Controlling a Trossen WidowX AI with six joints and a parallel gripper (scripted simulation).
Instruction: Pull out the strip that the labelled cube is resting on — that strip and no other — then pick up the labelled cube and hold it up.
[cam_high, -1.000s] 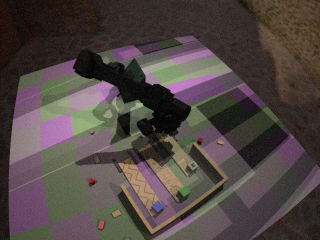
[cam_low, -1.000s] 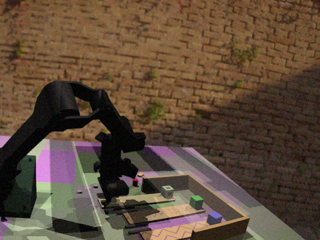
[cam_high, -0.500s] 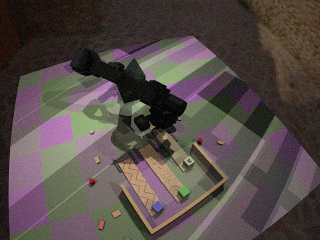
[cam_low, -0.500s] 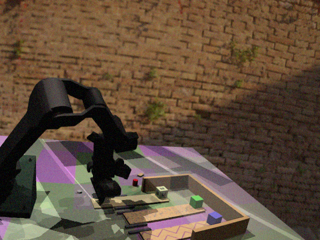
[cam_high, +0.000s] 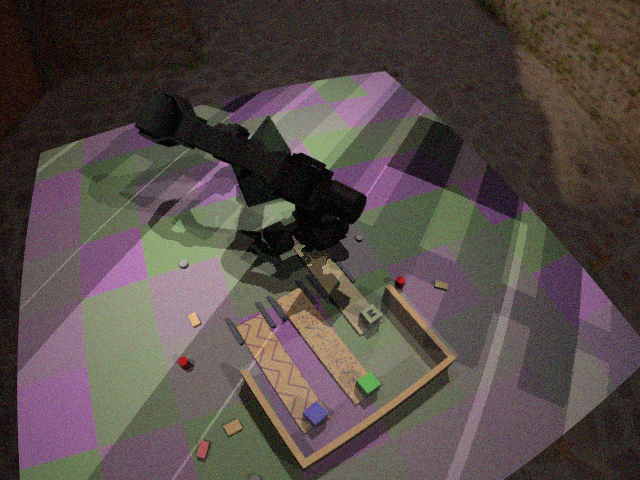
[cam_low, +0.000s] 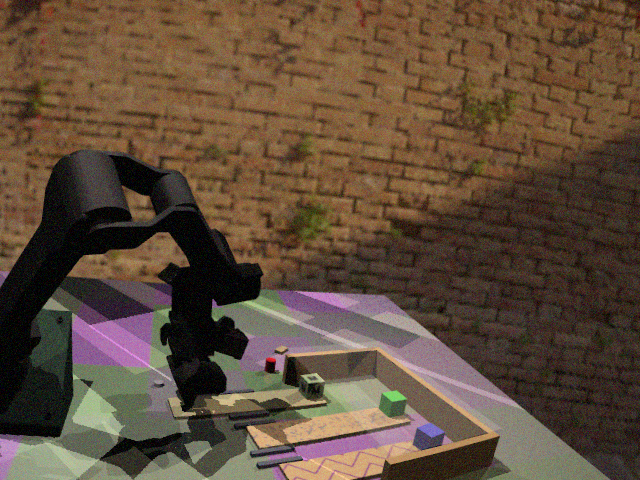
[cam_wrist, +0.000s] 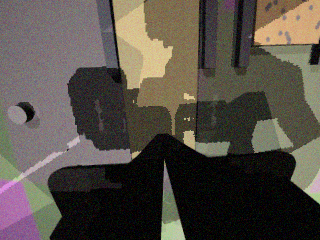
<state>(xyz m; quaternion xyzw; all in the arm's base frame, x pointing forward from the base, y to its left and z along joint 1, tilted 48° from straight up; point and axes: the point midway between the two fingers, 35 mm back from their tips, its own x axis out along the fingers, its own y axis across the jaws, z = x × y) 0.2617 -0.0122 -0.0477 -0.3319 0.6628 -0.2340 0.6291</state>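
Right now my gripper tip is 10 cm short of the strip and 1 cm to the right of it.
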